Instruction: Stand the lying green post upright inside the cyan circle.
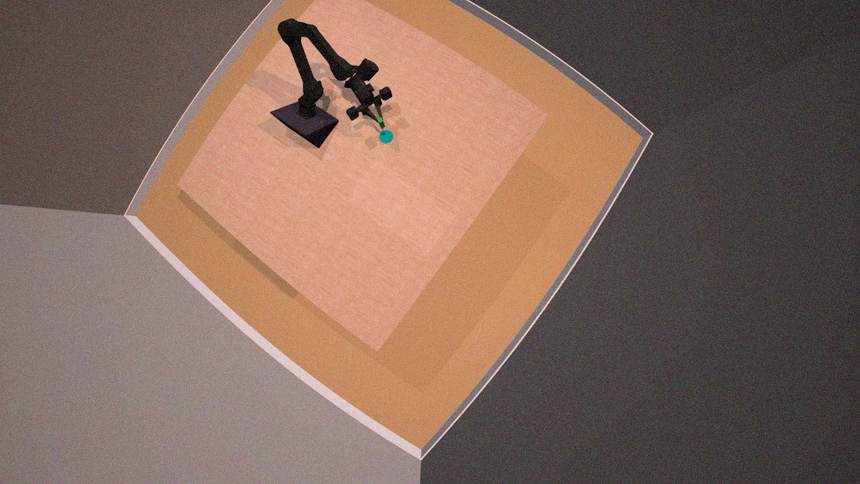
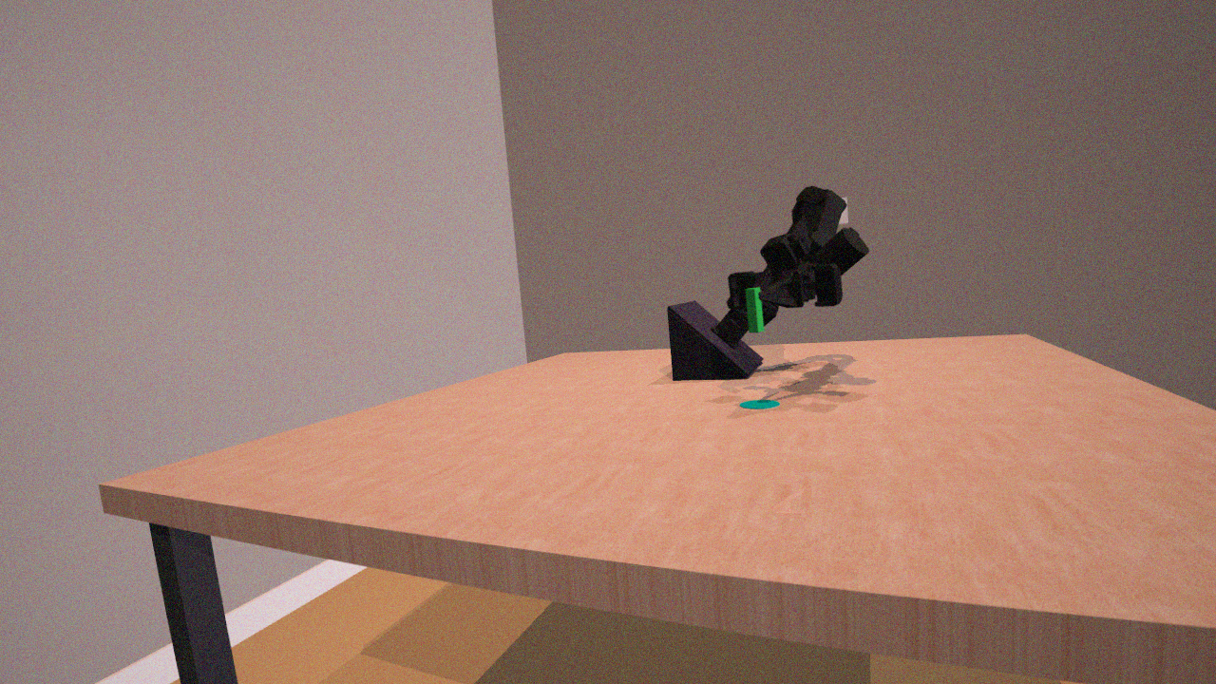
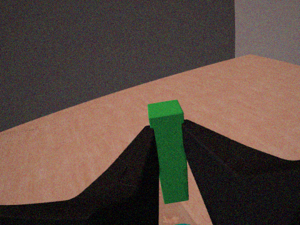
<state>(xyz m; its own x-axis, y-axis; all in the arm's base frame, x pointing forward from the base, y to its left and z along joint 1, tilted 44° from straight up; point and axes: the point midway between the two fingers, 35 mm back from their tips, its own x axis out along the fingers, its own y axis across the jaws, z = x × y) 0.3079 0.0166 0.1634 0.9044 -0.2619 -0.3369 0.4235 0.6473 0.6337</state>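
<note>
The cyan circle is 17 cm below my gripper tip. Also, from my gripper tip: green post: 2 cm below.
</note>
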